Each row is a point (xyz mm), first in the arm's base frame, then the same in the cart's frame.
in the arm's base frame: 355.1 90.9 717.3
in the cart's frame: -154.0 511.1 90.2
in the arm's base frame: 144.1 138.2 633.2
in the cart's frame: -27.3 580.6 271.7
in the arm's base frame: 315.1 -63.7 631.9
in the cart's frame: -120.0 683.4 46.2
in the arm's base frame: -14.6 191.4 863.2
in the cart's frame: -198.7 546.8 496.1
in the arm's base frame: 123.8 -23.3 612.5
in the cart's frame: -58.9 734.9 225.7
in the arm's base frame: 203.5 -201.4 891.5
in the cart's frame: -390.1 788.4 168.0
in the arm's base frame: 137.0 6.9 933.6
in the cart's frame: -349.3 625.4 314.2
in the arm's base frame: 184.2 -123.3 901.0
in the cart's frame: -369.8 726.4 216.1
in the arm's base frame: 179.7 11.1 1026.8
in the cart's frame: -441.2 581.0 303.6
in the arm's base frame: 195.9 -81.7 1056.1
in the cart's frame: -502.0 647.7 263.8
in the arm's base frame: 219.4 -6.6 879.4
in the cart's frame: -316.2 615.0 220.9
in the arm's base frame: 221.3 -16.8 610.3
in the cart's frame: -69.7 688.0 140.6
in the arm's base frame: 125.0 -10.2 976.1
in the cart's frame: -392.7 635.2 330.5
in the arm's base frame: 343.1 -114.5 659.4
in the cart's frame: -166.9 709.0 10.6
